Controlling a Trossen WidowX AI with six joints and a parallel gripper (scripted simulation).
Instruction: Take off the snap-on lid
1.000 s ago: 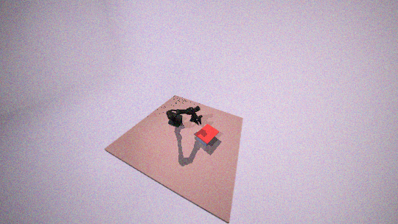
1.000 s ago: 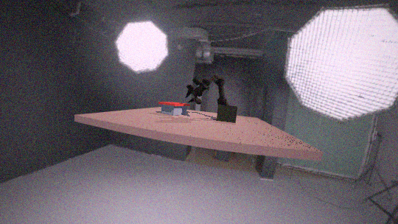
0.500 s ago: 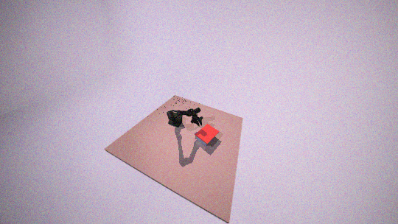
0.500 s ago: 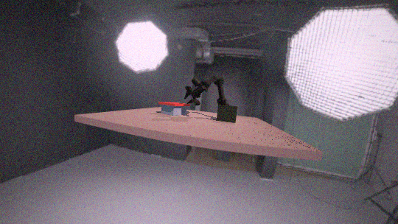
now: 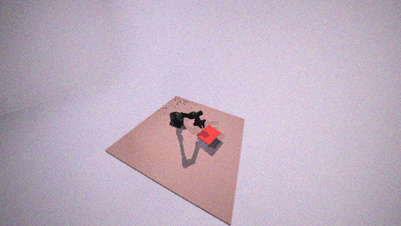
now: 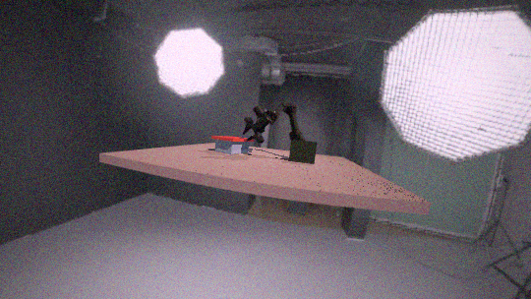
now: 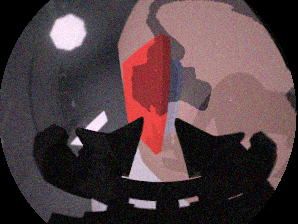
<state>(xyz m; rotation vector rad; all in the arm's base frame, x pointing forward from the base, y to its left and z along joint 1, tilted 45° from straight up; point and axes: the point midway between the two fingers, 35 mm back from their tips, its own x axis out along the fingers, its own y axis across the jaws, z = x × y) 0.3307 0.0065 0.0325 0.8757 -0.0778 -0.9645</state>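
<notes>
Now: the red lid 9 cm ahead of my gripper tip, 5 cm to the right of it and 2 cm below it. Also, from my gripper tip: grey storage box (9 cm ahead, 5 cm to the right, 6 cm below).
</notes>
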